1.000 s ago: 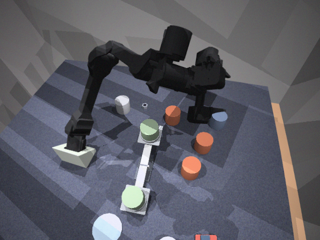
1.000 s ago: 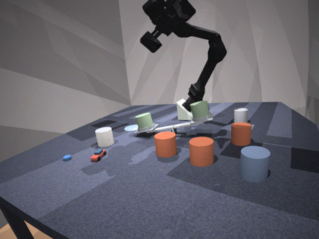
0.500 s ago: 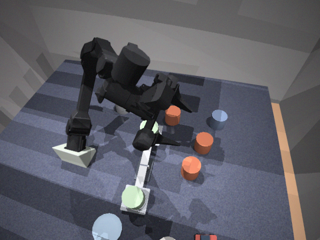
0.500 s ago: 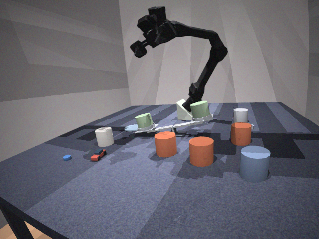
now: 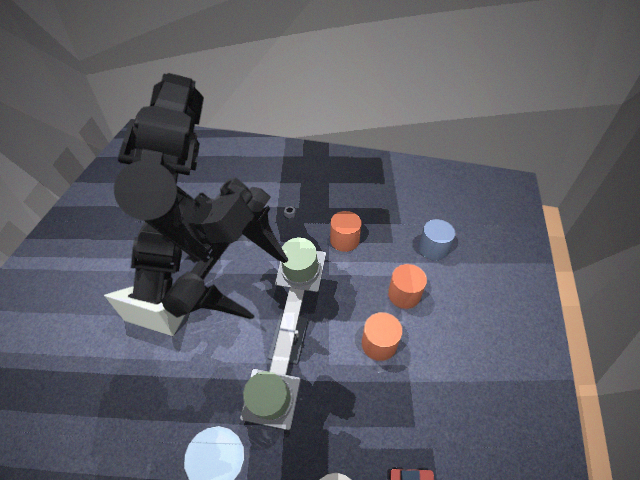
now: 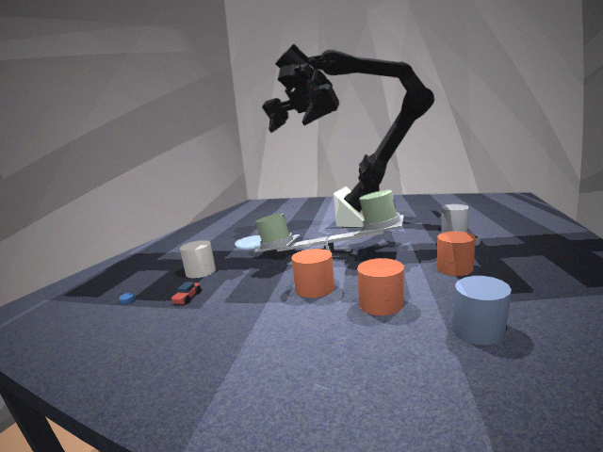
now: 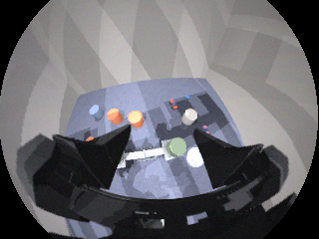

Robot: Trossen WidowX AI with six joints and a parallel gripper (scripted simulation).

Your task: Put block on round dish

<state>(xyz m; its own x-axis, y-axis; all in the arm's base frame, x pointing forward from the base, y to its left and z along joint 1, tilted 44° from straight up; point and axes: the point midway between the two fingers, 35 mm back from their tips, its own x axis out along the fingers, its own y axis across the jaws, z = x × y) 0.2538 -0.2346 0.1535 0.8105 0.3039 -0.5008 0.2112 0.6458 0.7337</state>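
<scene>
My gripper tip is now 250 mm above the pale block, 70 mm to the left of it and 10 mm past it. Also, from my gripper tip: pale blue round dish (290 mm below, 180 mm to the right, 80 mm behind); then red toy car (280 mm below, 250 mm ahead, 140 mm to the right); then white cylinder (260 mm below, 180 mm to the right, 140 mm ahead).
</scene>
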